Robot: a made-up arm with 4 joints.
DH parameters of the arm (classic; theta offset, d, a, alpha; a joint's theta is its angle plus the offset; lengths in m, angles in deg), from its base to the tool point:
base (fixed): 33.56 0 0.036 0
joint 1: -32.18 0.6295 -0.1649 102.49
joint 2: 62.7 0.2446 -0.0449 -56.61
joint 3: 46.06 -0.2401 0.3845 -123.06
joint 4: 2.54 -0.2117 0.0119 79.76
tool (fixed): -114.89 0.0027 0 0
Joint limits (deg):
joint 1: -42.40..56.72
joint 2: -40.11..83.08
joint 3: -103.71..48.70
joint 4: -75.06..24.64
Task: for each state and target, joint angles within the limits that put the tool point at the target. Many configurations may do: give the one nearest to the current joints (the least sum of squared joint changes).
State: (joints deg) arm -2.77 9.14 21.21 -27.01
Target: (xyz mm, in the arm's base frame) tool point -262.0 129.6 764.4
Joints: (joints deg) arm 3.06 22.90 48.70 -40.71
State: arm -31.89 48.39 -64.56 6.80
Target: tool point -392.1 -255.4 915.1
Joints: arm -42.40 65.33 -62.52 1.42
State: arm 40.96 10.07 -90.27 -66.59
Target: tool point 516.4 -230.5 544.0
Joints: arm 44.26 26.21 -101.36 -61.56
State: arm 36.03 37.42 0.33 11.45
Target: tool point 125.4 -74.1 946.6
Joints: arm 52.08 8.47 -3.54 13.19
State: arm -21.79 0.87 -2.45 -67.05
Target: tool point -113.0 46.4 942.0
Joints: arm -42.40 16.68 7.58 -61.10
